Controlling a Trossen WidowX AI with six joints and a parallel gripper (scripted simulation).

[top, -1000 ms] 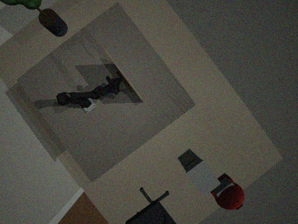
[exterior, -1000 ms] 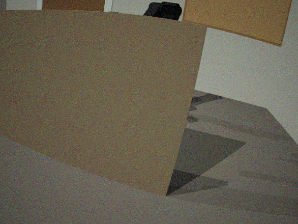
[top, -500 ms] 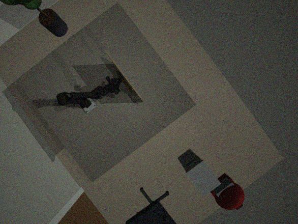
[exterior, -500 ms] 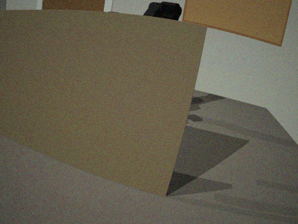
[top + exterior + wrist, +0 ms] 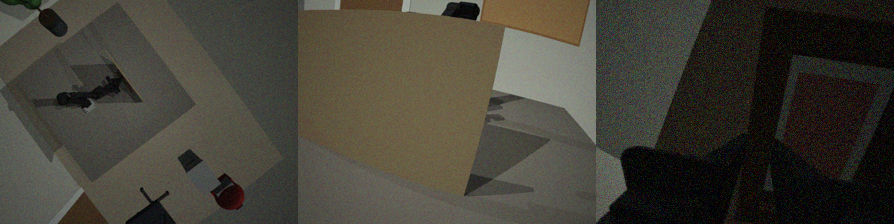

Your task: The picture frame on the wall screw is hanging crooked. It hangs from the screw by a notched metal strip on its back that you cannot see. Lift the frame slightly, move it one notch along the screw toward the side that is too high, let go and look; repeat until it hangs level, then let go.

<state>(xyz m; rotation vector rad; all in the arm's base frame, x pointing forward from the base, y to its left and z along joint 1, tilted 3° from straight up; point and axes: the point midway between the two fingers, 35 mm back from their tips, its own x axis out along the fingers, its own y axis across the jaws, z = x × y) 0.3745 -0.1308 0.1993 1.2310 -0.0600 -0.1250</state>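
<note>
The picture frame is 50 mm below my gripper tip, 20 mm to the right of it and 10 mm ahead of it. Round my gripper tip: wall panel (70 mm below, 20 mm ahead, 10 mm to the right).
</note>
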